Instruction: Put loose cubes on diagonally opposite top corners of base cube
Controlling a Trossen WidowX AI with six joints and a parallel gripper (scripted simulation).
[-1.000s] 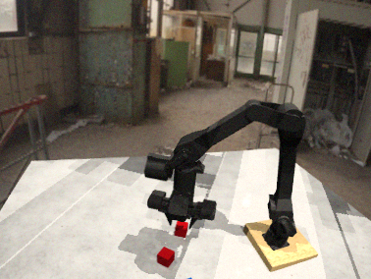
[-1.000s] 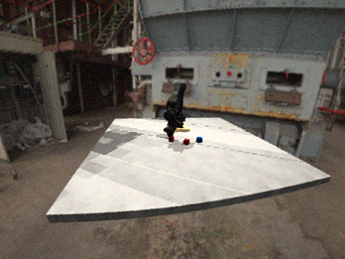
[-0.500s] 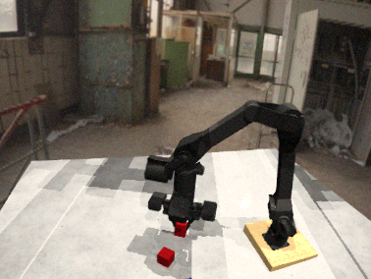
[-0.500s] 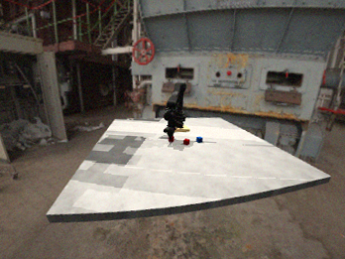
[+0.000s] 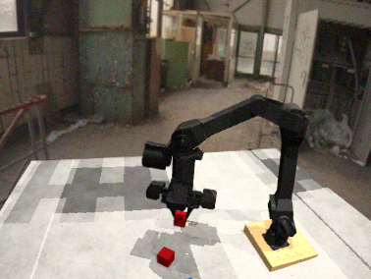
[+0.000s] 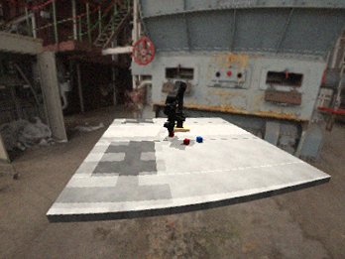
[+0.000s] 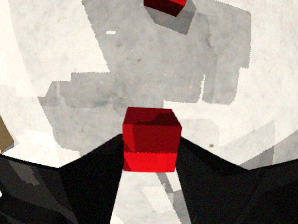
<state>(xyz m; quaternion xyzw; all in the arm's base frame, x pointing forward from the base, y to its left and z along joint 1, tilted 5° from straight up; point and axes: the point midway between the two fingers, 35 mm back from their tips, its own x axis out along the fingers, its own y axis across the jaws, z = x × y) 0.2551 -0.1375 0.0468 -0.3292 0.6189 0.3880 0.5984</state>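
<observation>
The blue cube is 21 cm to the left of my gripper tip, 4 cm below it and 4 cm ahead of it.
</observation>
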